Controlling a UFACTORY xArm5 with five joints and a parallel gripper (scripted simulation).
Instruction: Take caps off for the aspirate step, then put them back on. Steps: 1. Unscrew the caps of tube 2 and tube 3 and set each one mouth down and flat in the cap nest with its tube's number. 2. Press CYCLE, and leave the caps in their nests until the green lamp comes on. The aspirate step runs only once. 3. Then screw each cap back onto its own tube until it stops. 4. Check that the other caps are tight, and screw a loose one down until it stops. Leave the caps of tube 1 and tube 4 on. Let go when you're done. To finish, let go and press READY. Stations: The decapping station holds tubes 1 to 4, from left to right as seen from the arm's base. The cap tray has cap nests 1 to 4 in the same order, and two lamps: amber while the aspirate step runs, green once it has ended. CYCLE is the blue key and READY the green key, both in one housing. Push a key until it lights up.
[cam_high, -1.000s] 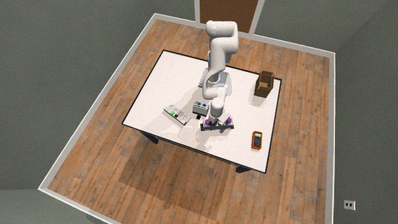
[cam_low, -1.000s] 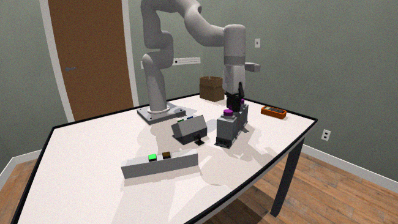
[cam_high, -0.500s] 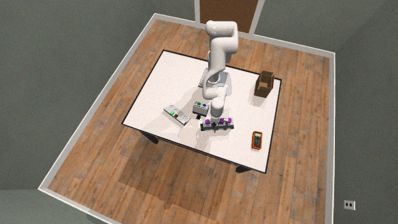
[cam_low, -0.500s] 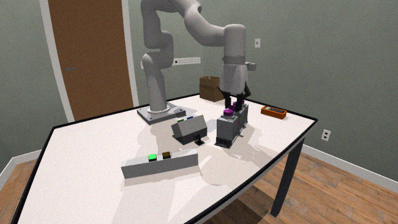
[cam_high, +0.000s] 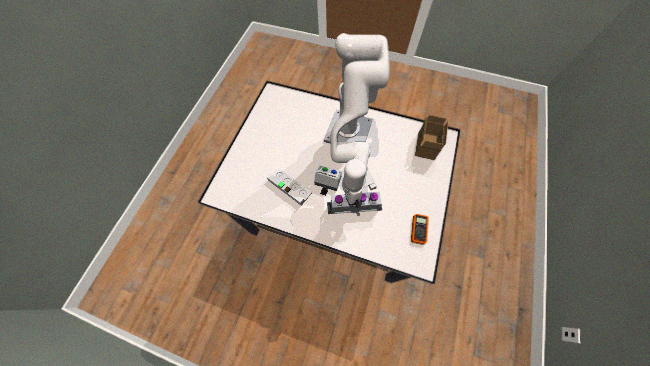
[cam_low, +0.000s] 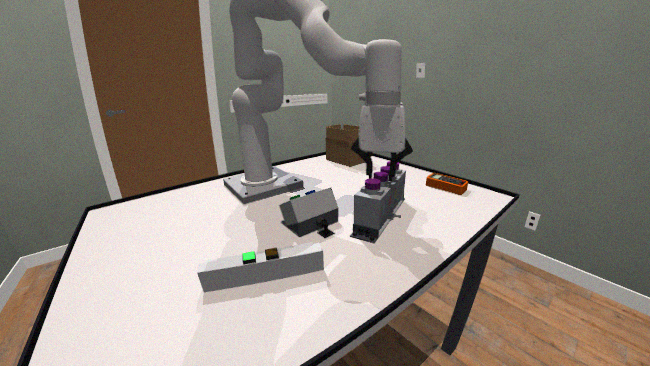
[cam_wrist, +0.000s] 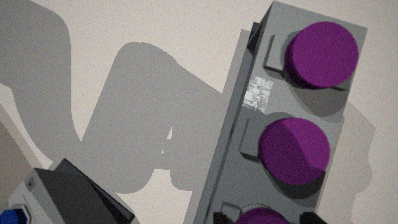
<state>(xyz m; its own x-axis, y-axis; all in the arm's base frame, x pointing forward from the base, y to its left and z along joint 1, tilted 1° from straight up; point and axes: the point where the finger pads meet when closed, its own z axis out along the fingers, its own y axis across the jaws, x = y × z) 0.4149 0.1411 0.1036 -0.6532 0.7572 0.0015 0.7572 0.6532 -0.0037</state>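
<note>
The purple cap is 2 cm behind my hand, 5 cm to the left of it and 2 cm below it. The rest, counted from my hand: key housing 10 cm behind, 14 cm to the right, 8 cm below; blue key 12 cm behind, 12 cm to the right, 6 cm below; grey decapping station 1 cm behind, 2 cm to the left, 13 cm below.
</note>
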